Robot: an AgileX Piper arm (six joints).
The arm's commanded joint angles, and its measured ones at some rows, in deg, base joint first. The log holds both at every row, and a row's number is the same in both.
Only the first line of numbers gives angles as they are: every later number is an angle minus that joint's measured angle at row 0.
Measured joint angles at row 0: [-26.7, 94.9, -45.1, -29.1, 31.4, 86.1]
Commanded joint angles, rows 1 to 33: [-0.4, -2.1, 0.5, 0.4, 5.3, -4.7]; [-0.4, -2.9, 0.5, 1.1, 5.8, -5.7]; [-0.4, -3.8, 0.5, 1.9, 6.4, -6.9]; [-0.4, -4.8, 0.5, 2.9, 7.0, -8.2]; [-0.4, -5.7, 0.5, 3.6, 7.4, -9.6]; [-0.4, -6.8, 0.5, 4.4, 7.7, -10.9]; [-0.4, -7.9, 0.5, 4.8, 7.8, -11.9]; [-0.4, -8.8, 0.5, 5.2, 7.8, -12.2]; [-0.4, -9.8, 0.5, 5.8, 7.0, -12.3]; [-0.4, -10.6, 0.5, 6.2, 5.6, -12.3]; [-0.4, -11.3, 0.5, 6.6, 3.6, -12.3]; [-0.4, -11.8, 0.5, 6.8, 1.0, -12.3]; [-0.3, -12.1, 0.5, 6.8, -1.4, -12.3]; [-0.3, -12.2, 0.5, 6.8, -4.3, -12.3]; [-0.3, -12.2, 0.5, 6.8, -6.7, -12.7]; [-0.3, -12.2, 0.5, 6.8, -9.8, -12.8]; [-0.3, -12.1, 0.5, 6.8, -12.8, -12.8]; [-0.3, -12.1, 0.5, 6.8, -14.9, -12.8]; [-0.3, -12.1, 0.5, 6.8, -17.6, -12.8]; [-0.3, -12.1, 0.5, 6.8, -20.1, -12.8]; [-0.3, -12.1, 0.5, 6.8, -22.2, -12.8]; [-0.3, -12.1, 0.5, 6.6, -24.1, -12.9]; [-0.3, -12.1, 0.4, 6.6, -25.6, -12.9]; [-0.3, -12.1, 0.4, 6.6, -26.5, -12.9]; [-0.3, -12.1, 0.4, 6.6, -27.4, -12.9]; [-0.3, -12.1, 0.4, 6.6, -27.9, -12.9]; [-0.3, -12.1, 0.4, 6.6, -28.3, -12.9]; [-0.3, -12.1, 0.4, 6.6, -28.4, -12.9]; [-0.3, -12.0, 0.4, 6.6, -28.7, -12.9]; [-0.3, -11.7, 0.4, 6.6, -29.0, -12.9]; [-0.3, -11.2, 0.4, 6.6, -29.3, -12.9]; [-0.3, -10.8, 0.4, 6.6, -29.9, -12.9]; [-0.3, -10.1, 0.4, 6.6, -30.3, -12.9]
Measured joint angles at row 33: [0.0, -11.5, 0.0, 7.4, -29.1, -12.3]
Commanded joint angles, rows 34 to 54: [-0.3, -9.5, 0.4, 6.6, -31.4, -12.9]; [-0.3, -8.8, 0.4, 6.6, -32.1, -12.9]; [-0.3, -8.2, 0.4, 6.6, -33.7, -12.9]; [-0.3, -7.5, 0.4, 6.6, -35.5, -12.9]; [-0.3, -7.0, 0.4, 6.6, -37.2, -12.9]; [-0.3, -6.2, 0.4, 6.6, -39.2, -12.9]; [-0.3, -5.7, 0.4, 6.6, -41.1, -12.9]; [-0.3, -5.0, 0.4, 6.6, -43.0, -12.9]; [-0.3, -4.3, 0.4, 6.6, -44.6, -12.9]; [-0.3, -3.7, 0.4, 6.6, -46.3, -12.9]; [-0.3, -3.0, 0.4, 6.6, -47.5, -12.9]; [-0.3, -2.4, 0.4, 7.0, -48.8, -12.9]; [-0.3, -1.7, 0.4, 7.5, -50.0, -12.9]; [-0.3, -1.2, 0.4, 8.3, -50.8, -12.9]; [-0.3, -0.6, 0.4, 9.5, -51.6, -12.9]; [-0.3, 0.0, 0.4, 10.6, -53.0, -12.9]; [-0.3, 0.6, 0.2, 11.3, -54.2, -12.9]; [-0.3, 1.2, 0.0, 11.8, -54.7, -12.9]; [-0.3, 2.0, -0.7, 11.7, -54.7, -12.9]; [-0.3, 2.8, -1.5, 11.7, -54.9, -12.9]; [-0.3, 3.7, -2.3, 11.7, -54.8, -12.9]
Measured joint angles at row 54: [0.0, 1.3, -0.3, 11.2, -53.7, -12.3]
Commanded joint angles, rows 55 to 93: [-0.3, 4.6, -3.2, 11.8, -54.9, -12.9]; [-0.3, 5.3, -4.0, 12.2, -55.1, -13.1]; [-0.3, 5.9, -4.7, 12.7, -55.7, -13.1]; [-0.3, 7.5, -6.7, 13.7, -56.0, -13.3]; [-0.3, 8.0, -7.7, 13.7, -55.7, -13.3]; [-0.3, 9.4, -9.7, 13.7, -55.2, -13.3]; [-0.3, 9.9, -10.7, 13.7, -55.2, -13.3]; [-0.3, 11.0, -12.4, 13.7, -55.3, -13.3]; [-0.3, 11.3, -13.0, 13.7, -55.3, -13.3]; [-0.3, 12.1, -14.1, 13.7, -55.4, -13.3]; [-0.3, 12.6, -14.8, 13.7, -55.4, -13.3]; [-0.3, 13.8, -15.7, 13.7, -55.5, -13.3]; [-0.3, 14.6, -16.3, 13.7, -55.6, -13.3]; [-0.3, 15.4, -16.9, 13.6, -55.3, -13.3]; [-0.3, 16.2, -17.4, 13.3, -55.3, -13.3]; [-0.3, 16.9, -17.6, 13.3, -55.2, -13.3]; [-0.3, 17.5, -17.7, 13.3, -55.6, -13.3]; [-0.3, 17.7, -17.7, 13.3, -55.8, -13.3]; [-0.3, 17.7, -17.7, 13.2, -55.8, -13.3]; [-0.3, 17.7, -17.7, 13.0, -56.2, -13.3]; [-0.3, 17.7, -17.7, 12.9, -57.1, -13.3]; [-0.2, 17.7, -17.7, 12.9, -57.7, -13.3]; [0.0, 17.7, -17.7, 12.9, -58.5, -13.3]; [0.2, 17.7, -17.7, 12.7, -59.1, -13.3]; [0.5, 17.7, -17.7, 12.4, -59.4, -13.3]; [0.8, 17.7, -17.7, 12.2, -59.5, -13.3]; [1.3, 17.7, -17.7, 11.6, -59.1, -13.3]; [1.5, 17.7, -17.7, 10.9, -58.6, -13.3]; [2.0, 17.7, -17.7, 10.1, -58.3, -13.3]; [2.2, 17.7, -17.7, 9.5, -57.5, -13.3]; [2.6, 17.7, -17.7, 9.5, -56.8, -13.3]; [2.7, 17.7, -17.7, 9.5, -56.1, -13.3]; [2.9, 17.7, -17.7, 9.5, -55.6, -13.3]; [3.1, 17.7, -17.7, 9.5, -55.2, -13.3]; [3.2, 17.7, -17.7, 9.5, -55.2, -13.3]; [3.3, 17.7, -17.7, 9.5, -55.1, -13.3]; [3.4, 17.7, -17.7, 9.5, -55.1, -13.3]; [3.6, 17.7, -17.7, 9.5, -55.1, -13.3]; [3.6, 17.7, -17.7, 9.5, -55.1, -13.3]
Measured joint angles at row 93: [3.1, 17.7, -17.6, 10.5, -55.8, -12.6]
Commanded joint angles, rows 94 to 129: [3.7, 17.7, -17.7, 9.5, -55.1, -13.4]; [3.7, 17.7, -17.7, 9.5, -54.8, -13.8]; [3.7, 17.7, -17.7, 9.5, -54.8, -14.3]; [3.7, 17.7, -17.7, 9.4, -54.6, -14.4]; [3.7, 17.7, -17.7, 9.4, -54.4, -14.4]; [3.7, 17.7, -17.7, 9.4, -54.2, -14.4]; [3.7, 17.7, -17.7, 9.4, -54.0, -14.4]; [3.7, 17.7, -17.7, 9.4, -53.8, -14.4]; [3.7, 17.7, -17.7, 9.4, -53.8, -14.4]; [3.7, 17.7, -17.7, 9.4, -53.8, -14.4]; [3.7, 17.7, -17.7, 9.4, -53.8, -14.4]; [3.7, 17.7, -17.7, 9.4, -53.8, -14.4]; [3.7, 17.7, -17.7, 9.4, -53.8, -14.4]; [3.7, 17.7, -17.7, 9.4, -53.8, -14.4]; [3.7, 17.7, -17.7, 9.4, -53.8, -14.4]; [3.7, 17.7, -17.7, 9.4, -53.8, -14.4]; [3.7, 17.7, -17.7, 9.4, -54.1, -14.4]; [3.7, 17.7, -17.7, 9.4, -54.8, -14.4]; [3.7, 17.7, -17.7, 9.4, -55.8, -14.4]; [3.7, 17.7, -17.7, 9.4, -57.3, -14.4]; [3.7, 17.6, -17.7, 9.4, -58.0, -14.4]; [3.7, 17.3, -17.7, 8.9, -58.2, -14.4]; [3.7, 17.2, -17.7, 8.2, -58.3, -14.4]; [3.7, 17.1, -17.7, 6.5, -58.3, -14.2]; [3.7, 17.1, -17.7, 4.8, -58.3, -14.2]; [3.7, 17.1, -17.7, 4.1, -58.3, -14.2]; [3.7, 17.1, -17.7, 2.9, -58.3, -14.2]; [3.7, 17.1, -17.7, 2.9, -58.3, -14.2]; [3.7, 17.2, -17.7, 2.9, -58.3, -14.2]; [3.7, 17.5, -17.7, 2.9, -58.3, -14.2]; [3.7, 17.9, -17.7, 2.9, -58.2, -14.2]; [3.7, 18.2, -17.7, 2.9, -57.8, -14.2]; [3.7, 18.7, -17.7, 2.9, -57.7, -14.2]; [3.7, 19.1, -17.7, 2.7, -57.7, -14.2]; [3.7, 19.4, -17.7, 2.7, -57.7, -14.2]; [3.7, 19.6, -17.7, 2.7, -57.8, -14.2]
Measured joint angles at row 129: [3.5, 18.7, -17.6, 3.6, -58.2, -13.6]
